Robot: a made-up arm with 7 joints.
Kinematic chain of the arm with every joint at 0, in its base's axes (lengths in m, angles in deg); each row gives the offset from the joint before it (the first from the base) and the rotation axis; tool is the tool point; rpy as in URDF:
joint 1: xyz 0 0 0.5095 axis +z
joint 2: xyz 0 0 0 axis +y
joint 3: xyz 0 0 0.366 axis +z
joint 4: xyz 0.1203 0 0 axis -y
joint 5: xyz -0.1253 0 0.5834 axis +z
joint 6: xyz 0 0 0 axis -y
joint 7: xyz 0.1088 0 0 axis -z
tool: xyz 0 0 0 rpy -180 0 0
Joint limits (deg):
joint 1: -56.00..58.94
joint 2: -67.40..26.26
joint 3: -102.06..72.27
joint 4: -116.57..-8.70
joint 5: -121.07..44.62
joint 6: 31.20..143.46
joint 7: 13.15..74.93
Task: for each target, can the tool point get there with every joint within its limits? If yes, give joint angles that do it. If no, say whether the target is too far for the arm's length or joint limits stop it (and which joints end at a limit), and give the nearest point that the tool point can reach.
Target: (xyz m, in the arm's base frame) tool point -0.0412 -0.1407 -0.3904
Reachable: no: joint limits stop it (at a limit: joint 1, joint 2, joint 4, joint 6) | nearest point 0.2385 -0.6417 0.3024 | short by 0.900 m
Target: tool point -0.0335 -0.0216 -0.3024
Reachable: no: joint limits stop it (at a limit: joint 1, joint 2, joint 4, joint 6) | nearest point 0.3145 -0.6059 0.2961 | short by 0.906 m
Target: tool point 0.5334 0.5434 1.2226
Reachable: yes | joints 35.64 6.24 12.18 -63.27 -97.28 83.03 64.29
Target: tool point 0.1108 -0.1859 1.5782
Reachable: yes | joints -25.89 -9.63 -18.88 -33.57 -6.98 103.31 20.58
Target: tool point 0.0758 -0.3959 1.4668
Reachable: yes | joints -37.04 -6.49 -27.07 -39.33 -44.58 42.53 22.38
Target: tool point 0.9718 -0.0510 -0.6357
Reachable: no: too far | nearest point 0.7469 -0.0392 0.2896 | short by 0.952 m
